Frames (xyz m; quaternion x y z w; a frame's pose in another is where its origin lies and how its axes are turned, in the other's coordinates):
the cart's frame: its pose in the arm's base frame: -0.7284 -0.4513 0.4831 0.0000 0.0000 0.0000 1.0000
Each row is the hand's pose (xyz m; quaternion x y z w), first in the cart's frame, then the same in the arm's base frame.
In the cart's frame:
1: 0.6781 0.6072 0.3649 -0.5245 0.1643 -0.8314 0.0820
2: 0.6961 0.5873 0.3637 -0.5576 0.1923 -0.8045 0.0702
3: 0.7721 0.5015 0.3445 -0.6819 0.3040 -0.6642 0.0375
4: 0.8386 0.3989 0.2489 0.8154 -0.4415 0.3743 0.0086
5: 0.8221 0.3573 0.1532 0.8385 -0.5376 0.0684 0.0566
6: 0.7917 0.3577 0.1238 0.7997 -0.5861 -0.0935 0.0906
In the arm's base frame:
1: -0.0503 0.1559 0.8480 -0.5245 0.1643 -0.8314 0.0820
2: -0.0323 0.1360 0.8468 -0.5576 0.1923 -0.8045 0.0702
3: 0.0437 0.0502 0.8276 -0.6819 0.3040 -0.6642 0.0375
4: 0.1102 -0.0524 0.7320 0.8154 -0.4415 0.3743 0.0086
5: 0.0937 -0.0940 0.6363 0.8385 -0.5376 0.0684 0.0566
6: 0.0633 -0.0936 0.6069 0.7997 -0.5861 -0.0935 0.0906

